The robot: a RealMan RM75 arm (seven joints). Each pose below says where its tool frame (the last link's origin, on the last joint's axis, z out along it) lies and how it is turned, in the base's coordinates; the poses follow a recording.
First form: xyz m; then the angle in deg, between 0 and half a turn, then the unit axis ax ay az.
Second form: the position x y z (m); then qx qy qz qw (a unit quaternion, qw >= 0). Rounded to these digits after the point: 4 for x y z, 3 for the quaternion.
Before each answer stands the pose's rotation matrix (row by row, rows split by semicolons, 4 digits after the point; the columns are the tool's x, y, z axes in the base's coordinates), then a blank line. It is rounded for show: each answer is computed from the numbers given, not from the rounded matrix.
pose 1, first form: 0.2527 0.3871 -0.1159 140.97 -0.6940 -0.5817 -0.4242
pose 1, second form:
0.0790 0.9845 0.1568; 0.4502 -0.1756 0.8755; 0.8894 0.0014 -0.4571

0.2527 0.3871 -0.1159 -0.654 -0.548 -0.400 0.334
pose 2, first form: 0.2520 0.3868 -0.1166 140.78 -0.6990 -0.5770 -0.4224
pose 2, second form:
0.0924 0.9829 0.1592; 0.4487 -0.1838 0.8746; 0.8889 -0.0094 -0.4581

0.2520 0.3868 -0.1166 -0.658 -0.544 -0.398 0.336
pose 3, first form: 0.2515 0.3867 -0.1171 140.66 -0.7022 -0.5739 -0.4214
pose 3, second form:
0.1010 0.9818 0.1609; 0.4475 -0.1893 0.8740; 0.8886 -0.0163 -0.4585

0.2515 0.3867 -0.1171 -0.661 -0.540 -0.397 0.337
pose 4, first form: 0.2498 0.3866 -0.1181 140.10 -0.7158 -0.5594 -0.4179
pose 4, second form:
0.1383 0.9757 0.1698; 0.4396 -0.2141 0.8723; 0.8875 -0.0460 -0.4585

0.2498 0.3866 -0.1181 -0.673 -0.526 -0.393 0.341
